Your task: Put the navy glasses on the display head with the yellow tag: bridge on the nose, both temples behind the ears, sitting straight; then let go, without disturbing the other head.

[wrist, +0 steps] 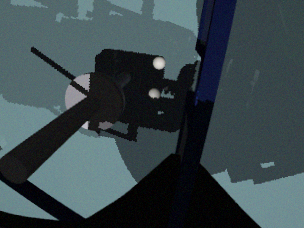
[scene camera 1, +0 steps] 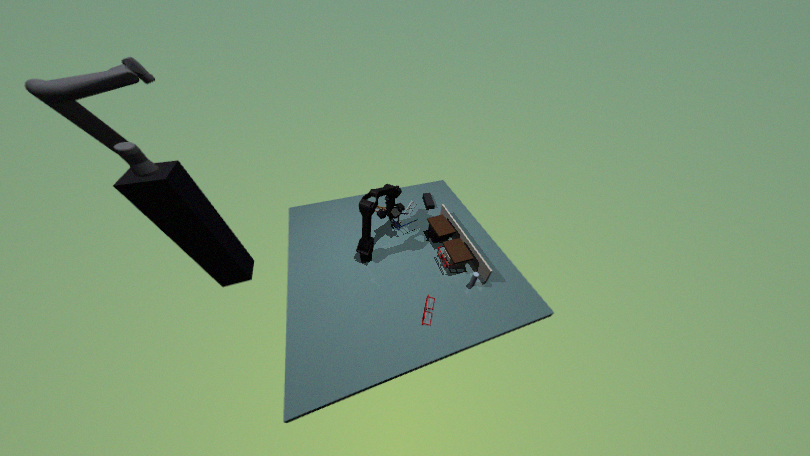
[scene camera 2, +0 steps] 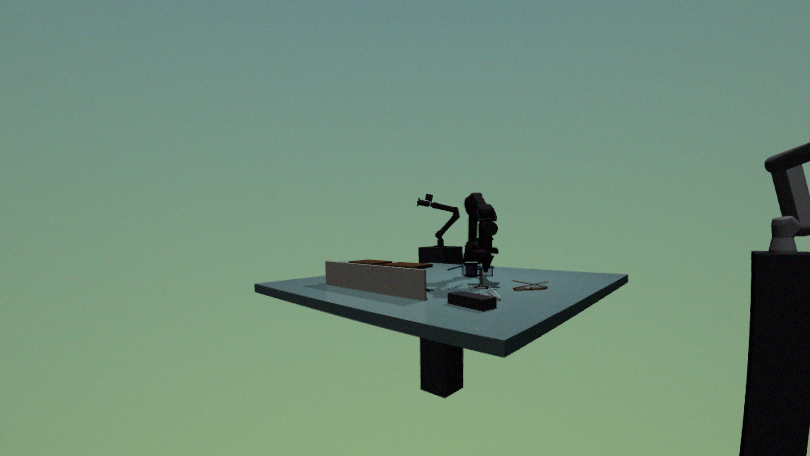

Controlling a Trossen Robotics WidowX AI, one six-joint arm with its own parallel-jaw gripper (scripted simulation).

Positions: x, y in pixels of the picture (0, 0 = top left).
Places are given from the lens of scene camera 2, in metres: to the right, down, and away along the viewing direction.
black box (scene camera 2: 475, 301): 0.21, 0.22, 1.10
pale panel (scene camera 2: 409, 283): 0.02, 0.20, 1.30
The marked spots on the pale panel and the black box are 0.28 m apart.
